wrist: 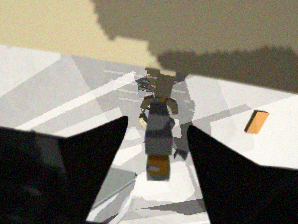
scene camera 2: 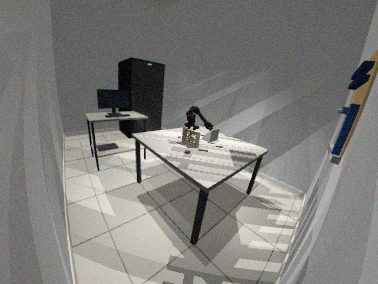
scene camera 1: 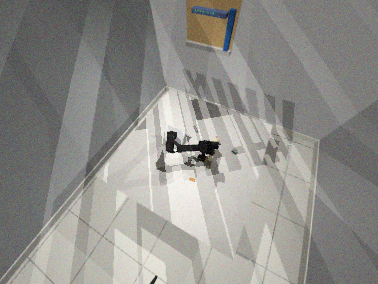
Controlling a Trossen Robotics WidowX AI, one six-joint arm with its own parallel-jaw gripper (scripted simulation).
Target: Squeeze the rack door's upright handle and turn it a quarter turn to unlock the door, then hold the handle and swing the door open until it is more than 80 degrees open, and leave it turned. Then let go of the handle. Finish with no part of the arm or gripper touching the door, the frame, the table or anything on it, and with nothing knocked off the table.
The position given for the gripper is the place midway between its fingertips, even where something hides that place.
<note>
The gripper point(wrist: 157, 124) is open, with nothing in its grasp. Further things: a small rack point(wrist: 245, 49).
</note>
